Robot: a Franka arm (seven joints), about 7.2 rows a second.
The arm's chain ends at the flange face. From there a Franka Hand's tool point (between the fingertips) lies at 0.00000 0.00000 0.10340 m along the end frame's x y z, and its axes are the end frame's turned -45 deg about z.
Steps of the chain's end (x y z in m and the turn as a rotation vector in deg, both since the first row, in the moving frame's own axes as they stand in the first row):
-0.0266, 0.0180, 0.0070, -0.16, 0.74, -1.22
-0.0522, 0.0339, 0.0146, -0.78, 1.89, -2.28
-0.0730, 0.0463, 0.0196, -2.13, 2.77, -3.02
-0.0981, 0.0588, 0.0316, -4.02, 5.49, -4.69
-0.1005, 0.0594, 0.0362, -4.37, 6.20, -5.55
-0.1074, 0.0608, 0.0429, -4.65, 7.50, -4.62
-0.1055, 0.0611, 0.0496, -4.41, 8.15, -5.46
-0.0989, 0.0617, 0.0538, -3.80, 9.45, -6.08
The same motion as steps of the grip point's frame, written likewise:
-0.0308, -0.0049, 0.0070, -0.64, 0.41, -1.22
-0.0594, -0.0096, 0.0145, -1.89, 0.78, -2.28
-0.0834, -0.0127, 0.0194, -3.46, 0.45, -3.02
-0.1086, -0.0158, 0.0309, -6.72, 1.04, -4.69
-0.1101, -0.0157, 0.0353, -7.47, 1.29, -5.55
-0.1147, -0.0177, 0.0417, -8.59, 2.02, -4.62
-0.1123, -0.0157, 0.0483, -8.88, 2.64, -5.46
-0.1055, -0.0099, 0.0522, -9.37, 4.00, -6.08

